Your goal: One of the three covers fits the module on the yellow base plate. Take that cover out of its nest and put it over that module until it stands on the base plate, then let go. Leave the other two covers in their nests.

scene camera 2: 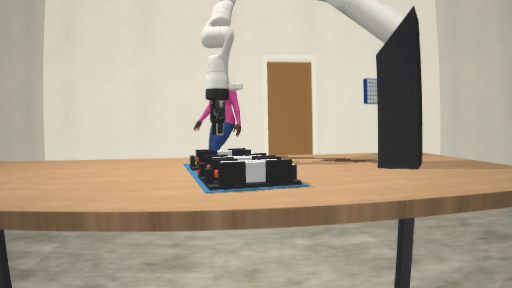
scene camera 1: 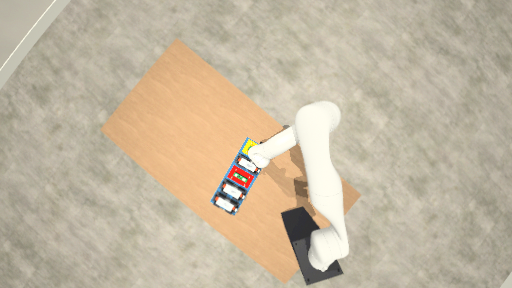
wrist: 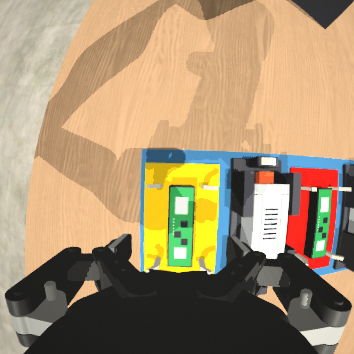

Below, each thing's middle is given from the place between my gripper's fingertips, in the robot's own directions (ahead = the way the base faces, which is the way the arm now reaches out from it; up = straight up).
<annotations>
The yellow base plate (wrist: 155, 199) lies 9 cm below my hand. The rest, counted from my hand: red plate (wrist: 296, 224): 22 cm to the left, 9 cm below, 1 cm behind.
</annotations>
